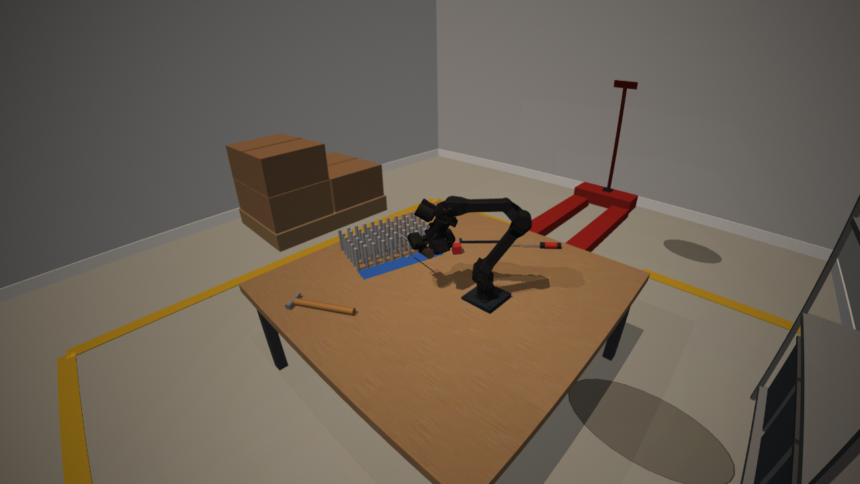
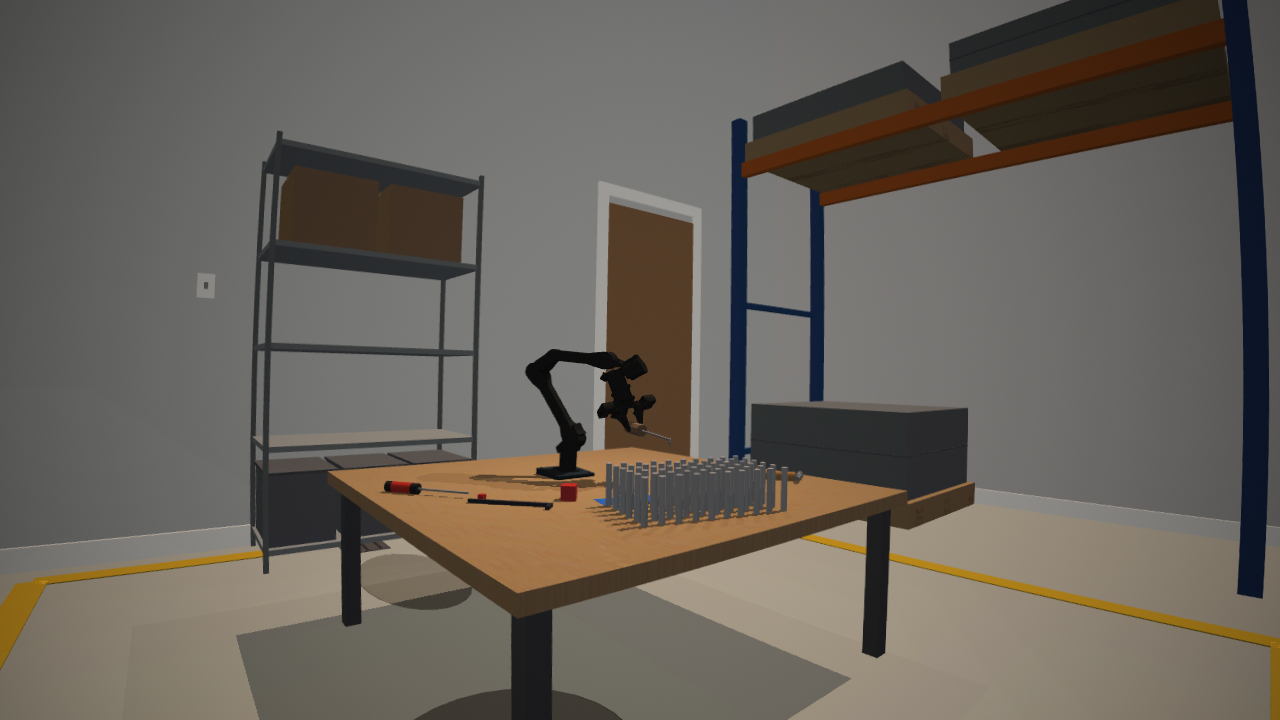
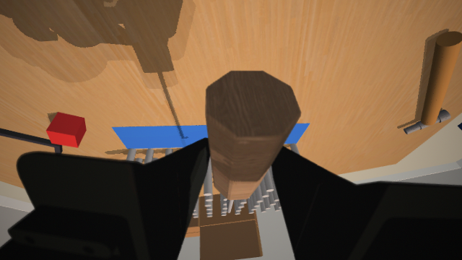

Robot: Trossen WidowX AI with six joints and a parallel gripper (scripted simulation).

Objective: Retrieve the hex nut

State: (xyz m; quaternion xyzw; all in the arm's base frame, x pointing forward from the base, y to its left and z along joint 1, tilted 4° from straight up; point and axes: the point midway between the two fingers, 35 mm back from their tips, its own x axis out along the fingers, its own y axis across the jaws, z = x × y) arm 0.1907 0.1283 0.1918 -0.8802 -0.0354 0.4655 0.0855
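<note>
My gripper tip is now 100 mm short of the hook tool and 10 mm above it. The rest, counted from my gripper tip: red cube (150 mm ahead, 280 mm to the right, 140 mm below); then blue taped strip (220 mm ahead, 20 mm to the right, 160 mm below); then hex nut (240 mm ahead, 60 mm to the right, 160 mm below).
</note>
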